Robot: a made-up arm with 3 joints. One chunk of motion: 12 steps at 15 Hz.
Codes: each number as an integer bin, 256 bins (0 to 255) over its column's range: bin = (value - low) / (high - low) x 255, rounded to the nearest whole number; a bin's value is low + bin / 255 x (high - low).
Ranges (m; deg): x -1..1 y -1..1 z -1..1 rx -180..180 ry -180..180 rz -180..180
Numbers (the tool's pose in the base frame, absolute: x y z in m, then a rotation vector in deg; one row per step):
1: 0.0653 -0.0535 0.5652 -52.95 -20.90 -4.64
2: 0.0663 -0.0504 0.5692 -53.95 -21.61 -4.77
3: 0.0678 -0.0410 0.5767 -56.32 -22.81 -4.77
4: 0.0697 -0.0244 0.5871 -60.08 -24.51 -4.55
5: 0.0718 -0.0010 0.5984 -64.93 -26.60 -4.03
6: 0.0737 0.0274 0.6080 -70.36 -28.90 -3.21
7: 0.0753 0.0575 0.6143 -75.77 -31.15 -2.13
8: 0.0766 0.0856 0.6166 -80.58 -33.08 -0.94
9: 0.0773 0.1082 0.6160 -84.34 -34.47 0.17
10: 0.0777 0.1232 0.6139 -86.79 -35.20 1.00
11: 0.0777 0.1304 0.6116 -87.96 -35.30 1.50
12: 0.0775 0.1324 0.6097 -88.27 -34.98 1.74
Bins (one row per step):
1: 136 121 200 90 113 124
2: 136 121 200 89 112 124
3: 136 122 201 88 111 124
4: 136 124 202 85 110 124
5: 137 127 204 82 109 125
6: 137 131 205 78 107 125
7: 137 135 206 74 105 126
8: 137 138 206 70 104 127
9: 137 141 206 68 103 128
10: 137 143 206 66 103 128
11: 137 144 205 65 102 129
12: 137 144 205 65 103 129

